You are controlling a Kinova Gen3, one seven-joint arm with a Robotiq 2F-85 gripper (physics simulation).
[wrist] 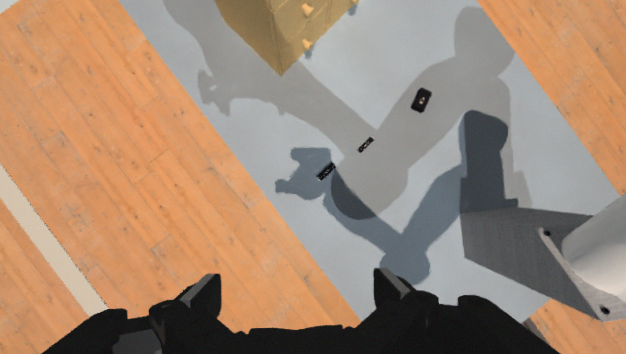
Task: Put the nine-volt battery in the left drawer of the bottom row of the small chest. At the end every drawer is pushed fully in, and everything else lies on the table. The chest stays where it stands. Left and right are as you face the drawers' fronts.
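Seen in the pictures: gripper, fingertip midpoint: (298, 288); arm's base, origin of the base link: (598, 261).
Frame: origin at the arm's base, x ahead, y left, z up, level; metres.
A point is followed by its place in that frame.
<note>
The small chest (280, 30) @[x 0.563, y 0.161, z -0.080 m] is yellow and partly cut off by the top edge of the wrist view; small knobs show on its right-hand face, and its drawer rows cannot be fully seen. A black, chunky block with a small light mark (421, 100) @[x 0.331, y -0.045, z -0.222 m] lies on the table (400, 40) @[x 0.472, y -0.097, z -0.239 m], right of the chest. It may be the nine-volt battery, but its details are too small to be sure. My gripper (298, 288) @[x 0.289, y 0.314, z 0.206 m] is open and empty, high above the table's edge and apart from the chest and the small things.
Two small, thin black pieces with pale marks, one (365, 144) @[x 0.323, y 0.114, z -0.230 m] near the middle and one (326, 171) @[x 0.325, y 0.221, z -0.226 m] lower left of it, lie on the table. A grey metal bracket (510, 245) @[x 0.034, y 0.045, z -0.094 m] with a white cylinder (600, 245) @[x 0.057, y 0.021, z 0.045 m] stands at the right. Wooden floor (125, 150) borders the table. Arm shadows cross the tabletop.
</note>
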